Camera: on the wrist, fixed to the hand. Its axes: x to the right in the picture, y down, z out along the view.
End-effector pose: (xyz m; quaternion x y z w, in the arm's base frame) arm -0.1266 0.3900 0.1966 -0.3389 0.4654 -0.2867 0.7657
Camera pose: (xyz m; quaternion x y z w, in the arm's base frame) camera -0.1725 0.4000 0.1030 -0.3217 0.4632 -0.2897 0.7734
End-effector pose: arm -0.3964 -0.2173 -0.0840 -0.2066 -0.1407 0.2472 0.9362
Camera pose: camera -0.3816 -0.1694 -0.1760 -0.1911 -0.1341 0.2562 0.9380
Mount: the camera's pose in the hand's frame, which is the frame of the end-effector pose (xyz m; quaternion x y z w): 0.0225 0.0739 -0.0707 0.0178 0.0007 0.0072 0.9998
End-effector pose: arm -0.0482 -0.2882 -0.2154 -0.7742 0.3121 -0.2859 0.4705
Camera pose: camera -0.1017 -0.3708 -0.2512 -0.7633 0.3129 -0.2886 0.4861
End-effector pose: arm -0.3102 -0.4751 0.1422 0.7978 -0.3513 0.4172 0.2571
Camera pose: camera -0.3927 -0.4791 0.2066 0.7994 -0.3494 0.4258 0.2401
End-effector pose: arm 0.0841 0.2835 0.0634 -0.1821 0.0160 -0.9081 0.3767
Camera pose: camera 0.0954 0.2074 -0.0077 -0.1746 0.0014 -0.9056 0.3864
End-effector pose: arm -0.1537 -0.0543 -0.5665 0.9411 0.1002 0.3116 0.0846
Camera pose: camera -0.1686 -0.1134 -0.4813 0.9430 0.0990 0.3110 0.0655
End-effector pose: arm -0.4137 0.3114 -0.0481 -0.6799 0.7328 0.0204 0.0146
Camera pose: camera -0.4886 0.2910 0.0221 -0.6743 0.7380 0.0070 0.0260
